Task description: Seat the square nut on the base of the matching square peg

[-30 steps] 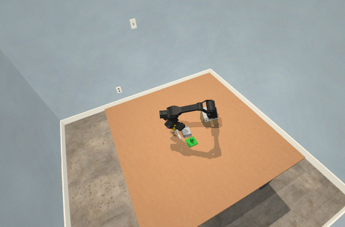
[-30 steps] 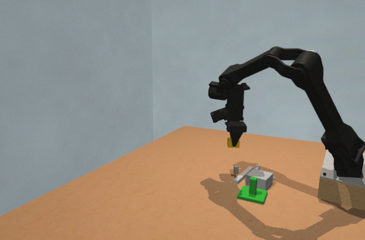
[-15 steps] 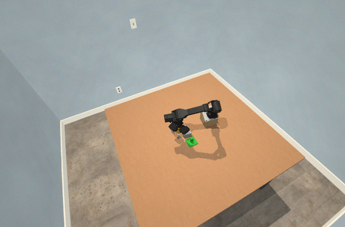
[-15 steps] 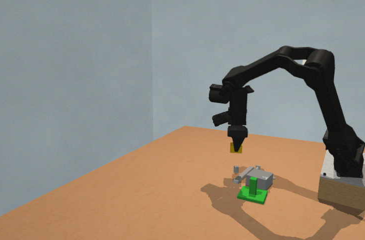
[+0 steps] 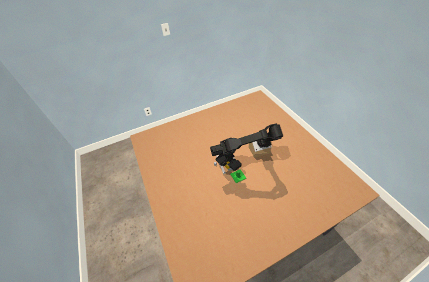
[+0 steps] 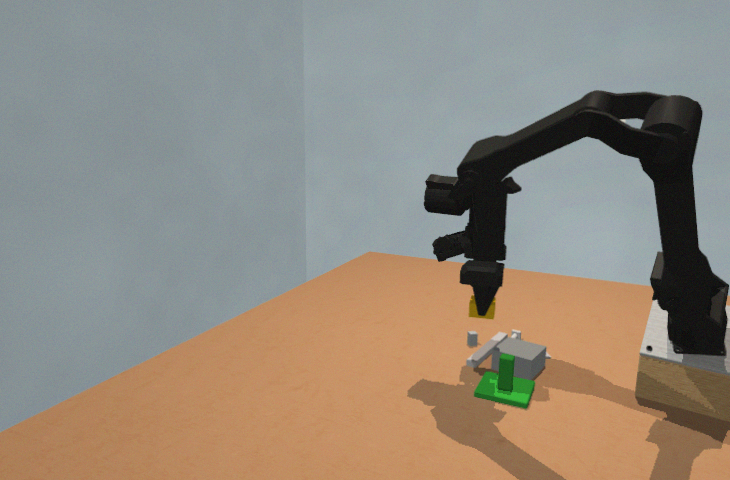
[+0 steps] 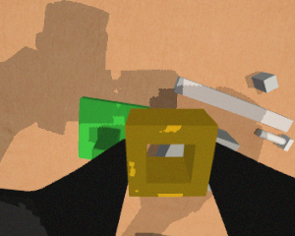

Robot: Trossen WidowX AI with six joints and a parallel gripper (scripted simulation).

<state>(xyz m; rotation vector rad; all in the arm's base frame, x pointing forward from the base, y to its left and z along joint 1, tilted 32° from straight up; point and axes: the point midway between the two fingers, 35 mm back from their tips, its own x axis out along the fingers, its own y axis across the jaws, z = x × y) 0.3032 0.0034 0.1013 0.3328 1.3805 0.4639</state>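
The grey block lies 130 mm below my hand, 60 mm behind it and 50 mm to the right of it. Also, from my hand: small grey cube: 130 mm below, 120 mm to the right, 40 mm ahead; grey bar: 140 mm below, 100 mm to the right.
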